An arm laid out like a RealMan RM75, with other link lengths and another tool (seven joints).
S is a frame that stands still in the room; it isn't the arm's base.
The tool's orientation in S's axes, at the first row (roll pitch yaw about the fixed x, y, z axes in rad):
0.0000, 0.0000, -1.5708
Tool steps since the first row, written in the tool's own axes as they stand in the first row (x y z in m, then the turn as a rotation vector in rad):
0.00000, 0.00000, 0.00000, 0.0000, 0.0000, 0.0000
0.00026, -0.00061, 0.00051, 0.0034, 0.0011, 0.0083
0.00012, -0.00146, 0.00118, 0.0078, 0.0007, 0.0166
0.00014, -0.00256, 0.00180, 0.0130, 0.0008, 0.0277
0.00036, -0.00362, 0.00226, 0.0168, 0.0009, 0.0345
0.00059, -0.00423, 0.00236, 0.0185, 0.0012, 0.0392
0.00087, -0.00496, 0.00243, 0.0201, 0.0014, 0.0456
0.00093, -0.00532, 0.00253, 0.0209, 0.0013, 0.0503
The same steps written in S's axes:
0.00000, 0.00000, 0.00000, 0.0000, 0.0000, 0.0000
-0.00061, -0.00026, 0.00051, 0.0011, -0.0034, 0.0083
-0.00146, -0.00012, 0.00118, 0.0007, -0.0078, 0.0166
-0.00256, -0.00014, 0.00180, 0.0008, -0.0130, 0.0277
-0.00362, -0.00036, 0.00226, 0.0009, -0.0168, 0.0345
-0.00423, -0.00059, 0.00236, 0.0012, -0.0185, 0.0392
-0.00496, -0.00087, 0.00243, 0.0014, -0.0201, 0.0456
-0.00532, -0.00093, 0.00253, 0.0013, -0.0209, 0.0503

